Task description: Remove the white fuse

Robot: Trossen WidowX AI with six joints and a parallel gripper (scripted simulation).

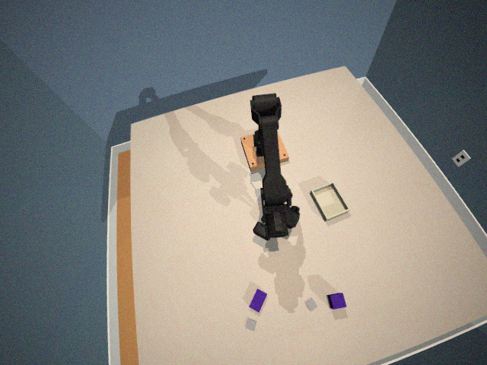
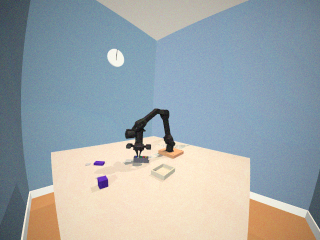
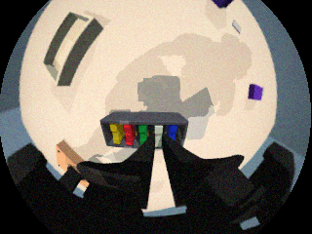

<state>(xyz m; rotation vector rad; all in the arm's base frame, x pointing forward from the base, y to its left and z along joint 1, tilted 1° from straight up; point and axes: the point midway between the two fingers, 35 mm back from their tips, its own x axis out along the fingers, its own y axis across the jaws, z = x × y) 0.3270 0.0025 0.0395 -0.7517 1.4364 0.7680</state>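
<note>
The cream tray is 60 mm behind my gripper tip, 230 mm to the left of it and 30 mm below it. From my gripper tip the other things lie so: purple slab 270 mm ahead, 80 mm to the right, 30 mm below; white fuse 10 mm below; purple cube 300 mm ahead, 180 mm to the left, 20 mm below.
</note>
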